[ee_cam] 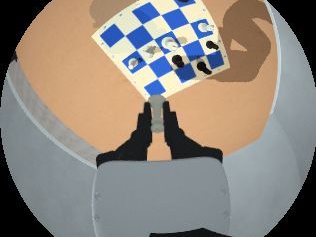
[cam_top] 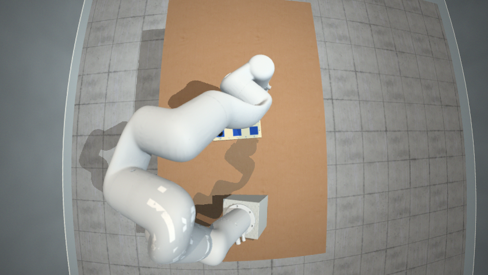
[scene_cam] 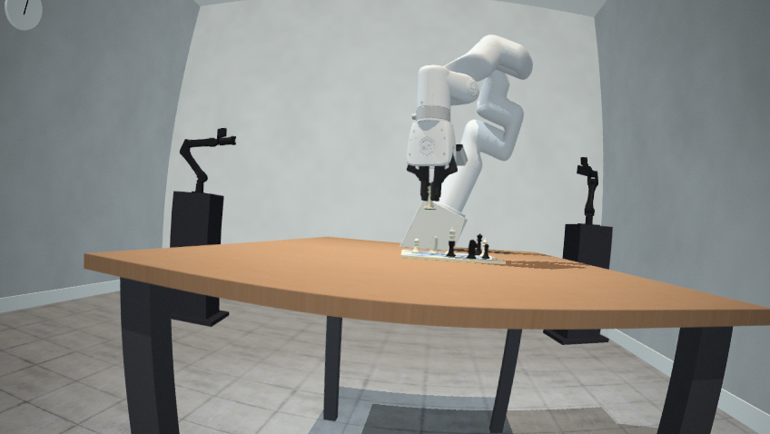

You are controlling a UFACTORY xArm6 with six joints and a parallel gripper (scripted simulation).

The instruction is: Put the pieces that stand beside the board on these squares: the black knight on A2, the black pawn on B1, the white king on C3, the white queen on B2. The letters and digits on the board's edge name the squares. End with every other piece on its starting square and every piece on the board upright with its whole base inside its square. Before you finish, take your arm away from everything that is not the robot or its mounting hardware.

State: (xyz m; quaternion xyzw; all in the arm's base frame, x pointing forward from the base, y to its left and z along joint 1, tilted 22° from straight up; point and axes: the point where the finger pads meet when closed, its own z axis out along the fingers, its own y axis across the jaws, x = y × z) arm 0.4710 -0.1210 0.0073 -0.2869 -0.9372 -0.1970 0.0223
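Right now the white piece is 100 mm below my hand, 60 mm to the left of it and 40 mm behind it. Also, from my hand: black chess piece 140 mm to the left, 110 mm below, 110 mm behind; pale piece 120 mm below, 50 mm behind, 20 mm to the left; chessboard 140 mm below, 60 mm to the left, 40 mm behind.
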